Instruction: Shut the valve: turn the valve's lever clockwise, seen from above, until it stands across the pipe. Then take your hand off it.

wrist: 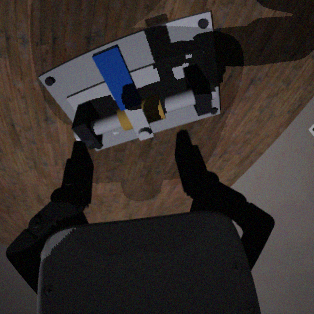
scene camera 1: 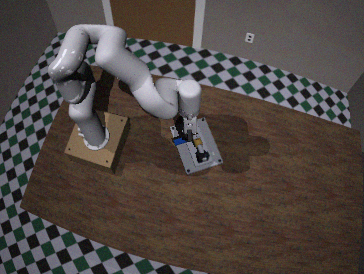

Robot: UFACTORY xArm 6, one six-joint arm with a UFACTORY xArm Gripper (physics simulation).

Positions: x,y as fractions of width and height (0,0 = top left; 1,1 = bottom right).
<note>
I see my gripper (wrist: 0.42,0.47), a blue valve lever (wrist: 0.35,0.20) and a light grey base plate (scene camera 1: 0.50,0.55).
The light grey base plate also shows in the wrist view (wrist: 0.60,0.11).
</note>
